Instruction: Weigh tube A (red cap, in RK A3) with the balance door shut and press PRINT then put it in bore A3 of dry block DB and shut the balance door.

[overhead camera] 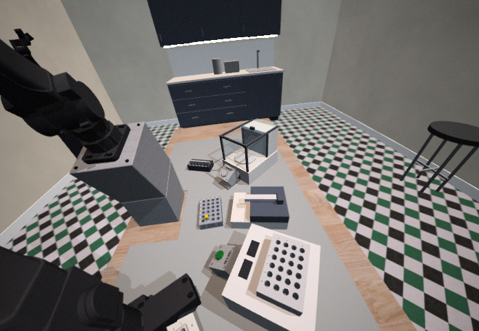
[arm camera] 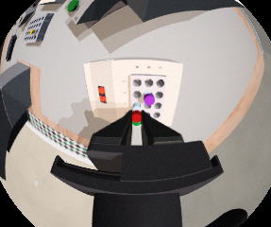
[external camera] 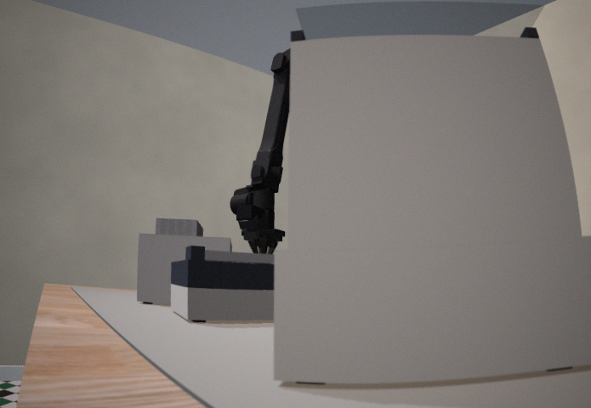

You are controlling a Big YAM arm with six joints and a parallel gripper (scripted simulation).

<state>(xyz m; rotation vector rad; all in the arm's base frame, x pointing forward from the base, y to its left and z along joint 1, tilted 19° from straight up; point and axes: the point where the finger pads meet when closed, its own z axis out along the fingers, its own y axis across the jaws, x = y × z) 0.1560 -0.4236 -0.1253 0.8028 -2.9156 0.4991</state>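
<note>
My hand is 10 mm to the right of the dry block and 70 mm above it. The rest, counted from my hand: yellow-capped tube: 50 mm ahead, 320 mm to the left, 70 mm below; then spectrophotometer: 250 mm ahead, 350 mm to the left, 30 mm below; then tube rack: 60 mm ahead, 370 mm to the left, 80 mm below.
</note>
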